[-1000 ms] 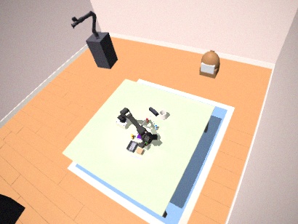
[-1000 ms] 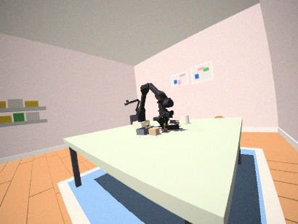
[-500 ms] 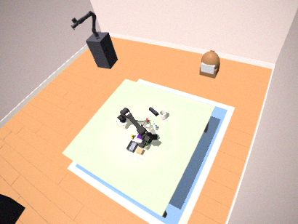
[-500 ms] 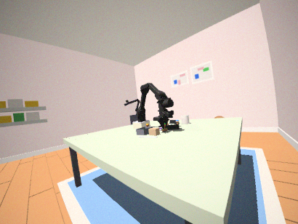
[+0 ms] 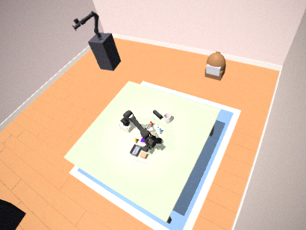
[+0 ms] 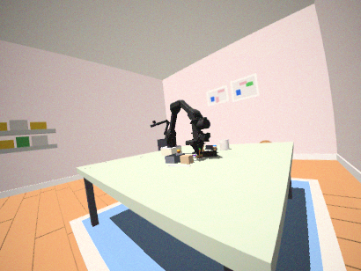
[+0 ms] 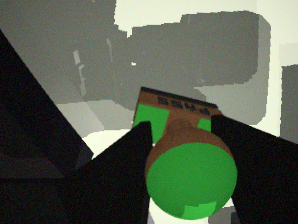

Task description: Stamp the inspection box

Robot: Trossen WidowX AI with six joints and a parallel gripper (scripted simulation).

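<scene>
Right now my gripper tip is 100 mm past the purple ink pad, 60 mm to the right of it and 30 mm above it. Round my gripper tip: tan block 30 mm behind, 100 mm to the right, 10 mm below; then dark block 20 mm ahead, 100 mm to the left, 10 mm below; then green-knobbed stamp right at my gripper tip.
</scene>
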